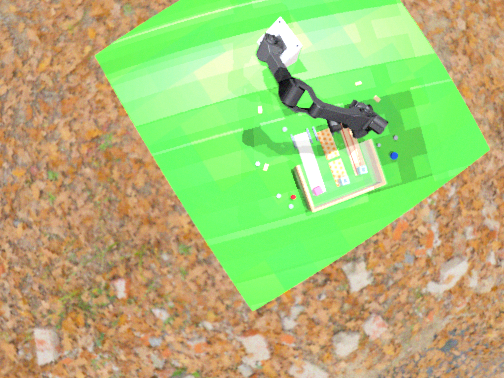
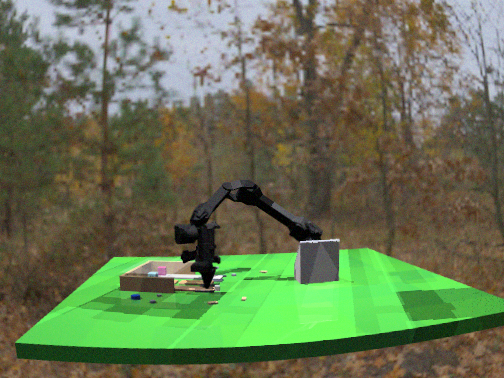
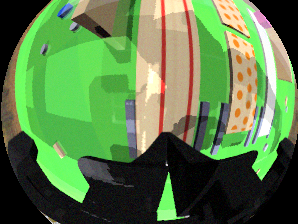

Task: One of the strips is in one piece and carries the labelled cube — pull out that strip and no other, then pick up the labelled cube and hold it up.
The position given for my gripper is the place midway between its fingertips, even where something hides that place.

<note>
In view: my gripper (image 2: 207, 288).
My gripper also shows in image 3 (image 3: 165, 136).
</note>
